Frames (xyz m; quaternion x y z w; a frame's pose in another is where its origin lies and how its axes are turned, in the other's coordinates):
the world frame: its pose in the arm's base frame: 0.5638 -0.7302 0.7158 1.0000 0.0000 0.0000 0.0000
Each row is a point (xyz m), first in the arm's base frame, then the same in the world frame.
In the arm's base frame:
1: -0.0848 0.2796 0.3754
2: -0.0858 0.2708 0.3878
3: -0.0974 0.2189 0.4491
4: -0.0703 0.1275 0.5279
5: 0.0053 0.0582 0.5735
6: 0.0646 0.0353 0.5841
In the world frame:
1: -0.6486 -1.0098 0.3404
2: -0.6496 -1.0010 0.3280
3: -0.6612 -0.9491 0.2667
4: -0.6341 -0.8577 0.1879
5: -0.5585 -0.7884 0.1423
6: -0.4992 -0.7655 0.1317

